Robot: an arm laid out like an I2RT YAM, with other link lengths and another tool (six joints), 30 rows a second.
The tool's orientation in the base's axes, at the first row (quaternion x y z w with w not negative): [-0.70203 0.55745 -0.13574 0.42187]
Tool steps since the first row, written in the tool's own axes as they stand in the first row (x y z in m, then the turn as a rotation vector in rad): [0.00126 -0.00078 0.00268 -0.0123 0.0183 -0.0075]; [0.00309 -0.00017 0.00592 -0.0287 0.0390 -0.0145]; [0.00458 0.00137 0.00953 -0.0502 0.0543 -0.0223]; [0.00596 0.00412 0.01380 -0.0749 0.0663 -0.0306]
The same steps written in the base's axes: [0.00272 0.00007 -0.00140 -0.0214 0.0073 -0.0056]; [0.00508 -0.00016 -0.00433 -0.0454 0.0185 -0.0122]; [0.00695 0.00006 -0.00809 -0.0682 0.0340 -0.0128]; [0.00840 0.00065 -0.01311 -0.0901 0.0522 -0.0098]
